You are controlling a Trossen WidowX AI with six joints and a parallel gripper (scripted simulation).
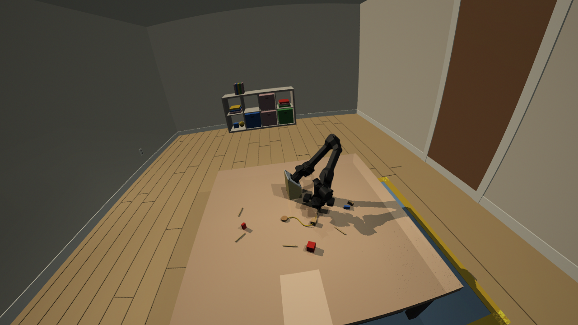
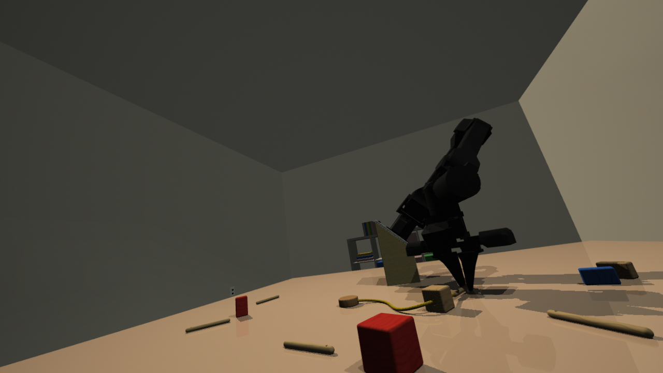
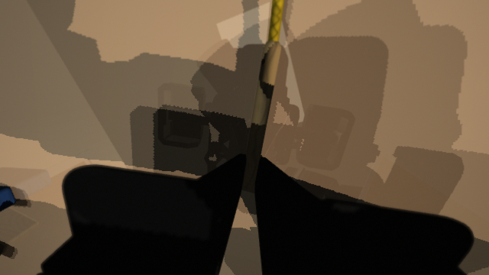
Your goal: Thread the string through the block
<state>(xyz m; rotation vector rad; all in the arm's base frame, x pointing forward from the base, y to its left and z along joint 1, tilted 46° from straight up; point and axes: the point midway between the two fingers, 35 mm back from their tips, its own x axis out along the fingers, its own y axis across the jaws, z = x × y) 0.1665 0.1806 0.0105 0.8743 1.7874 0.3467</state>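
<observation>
Now: gripper tip 40 mm short of the thin wooden stick, 20 mm to the left of it and 10 mm below it. The rest, counted from my gripper tip: wooden block 110 mm ahead, 50 mm to the right, 20 mm above; blue block 20 mm ahead, 180 mm to the left, 10 mm above; round wooden button 50 mm ahead, 220 mm to the right, 10 mm above.
</observation>
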